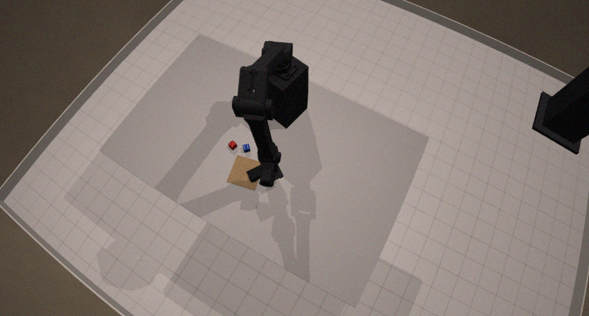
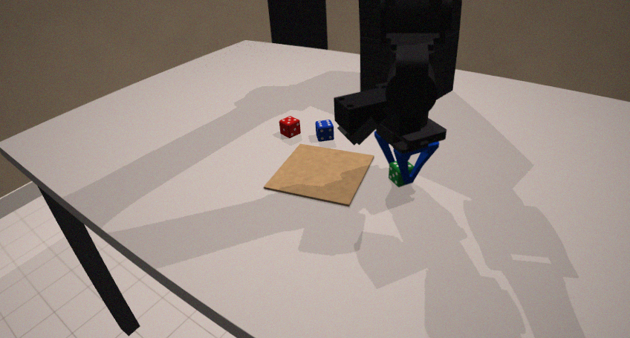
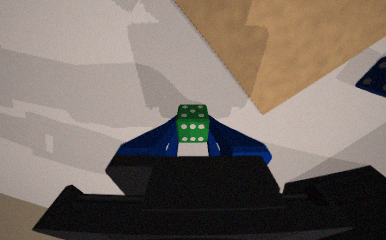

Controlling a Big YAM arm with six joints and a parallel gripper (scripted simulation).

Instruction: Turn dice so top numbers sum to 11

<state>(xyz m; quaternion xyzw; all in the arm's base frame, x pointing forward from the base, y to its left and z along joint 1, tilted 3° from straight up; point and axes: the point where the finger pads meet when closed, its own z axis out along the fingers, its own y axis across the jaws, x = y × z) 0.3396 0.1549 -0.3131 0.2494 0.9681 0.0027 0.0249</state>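
Now: the green die right at my hand. From my hand the other things lie so: tan mat 12 cm to the right, 5 cm ahead, 1 cm below; then red die 25 cm to the right, 2 cm behind; then blue die 19 cm to the right, 5 cm behind.
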